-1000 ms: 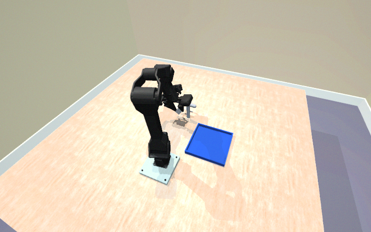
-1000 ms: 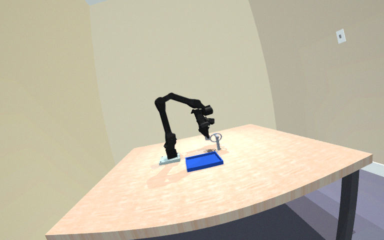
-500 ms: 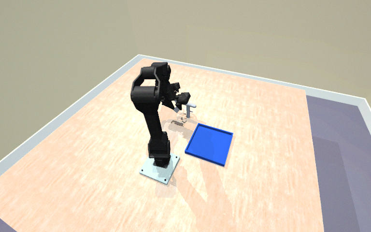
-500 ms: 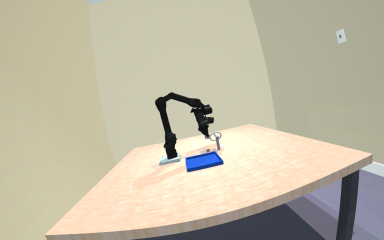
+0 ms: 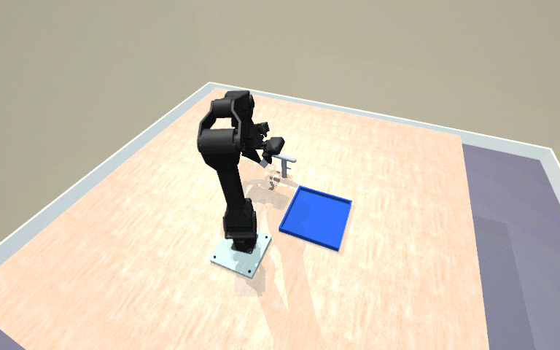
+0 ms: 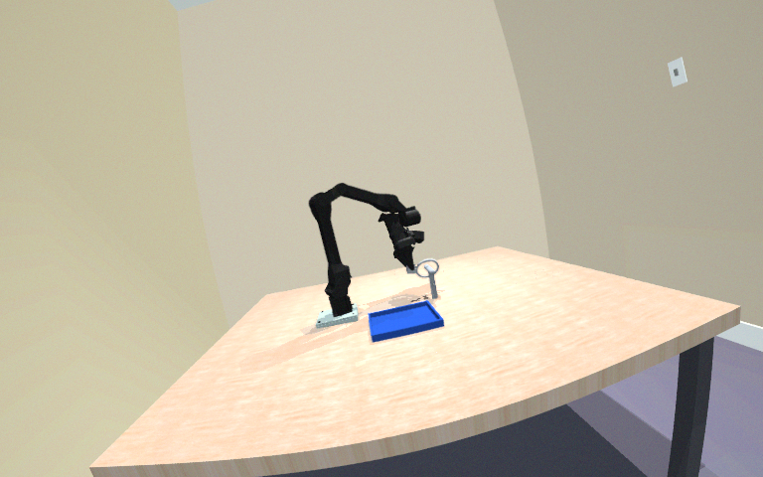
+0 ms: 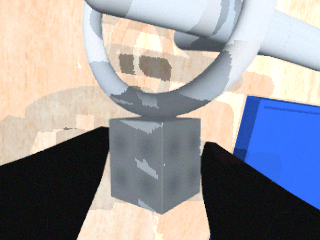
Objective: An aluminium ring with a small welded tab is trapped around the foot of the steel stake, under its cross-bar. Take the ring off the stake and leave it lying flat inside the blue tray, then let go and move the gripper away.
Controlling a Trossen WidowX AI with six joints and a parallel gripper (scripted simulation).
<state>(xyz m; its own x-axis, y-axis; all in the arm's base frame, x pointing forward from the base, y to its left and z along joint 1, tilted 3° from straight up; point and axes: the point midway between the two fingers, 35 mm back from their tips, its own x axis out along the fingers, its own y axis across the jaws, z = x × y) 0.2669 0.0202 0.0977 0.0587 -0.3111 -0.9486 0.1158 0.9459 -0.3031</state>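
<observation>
The blue tray is 110 mm behind my gripper tip, 200 mm to the right of it and 90 mm below it. From my gripper tip the other things lie so: aluminium ring: 50 mm ahead.
</observation>
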